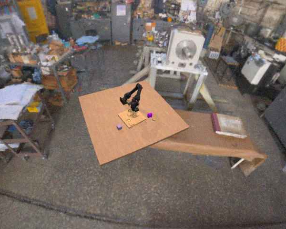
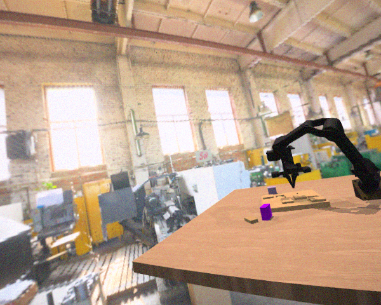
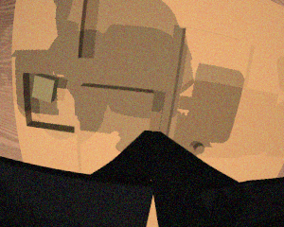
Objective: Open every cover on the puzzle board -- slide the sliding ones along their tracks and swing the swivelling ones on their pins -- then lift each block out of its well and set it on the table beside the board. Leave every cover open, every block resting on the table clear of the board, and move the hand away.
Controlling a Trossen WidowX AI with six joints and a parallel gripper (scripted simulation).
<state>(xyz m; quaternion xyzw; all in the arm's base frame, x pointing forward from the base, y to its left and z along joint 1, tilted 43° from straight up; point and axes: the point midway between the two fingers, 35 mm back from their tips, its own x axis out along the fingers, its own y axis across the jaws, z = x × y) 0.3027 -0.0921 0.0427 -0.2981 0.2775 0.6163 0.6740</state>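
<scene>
Right now the tan puzzle board is 6 cm below my gripper tip, 3 cm to the right of it and 3 cm ahead of it. Round my gripper tip: lilac block: 29 cm to the right, 10 cm ahead, 6 cm below; then magenta block: 18 cm to the left, 16 cm ahead, 5 cm below.
</scene>
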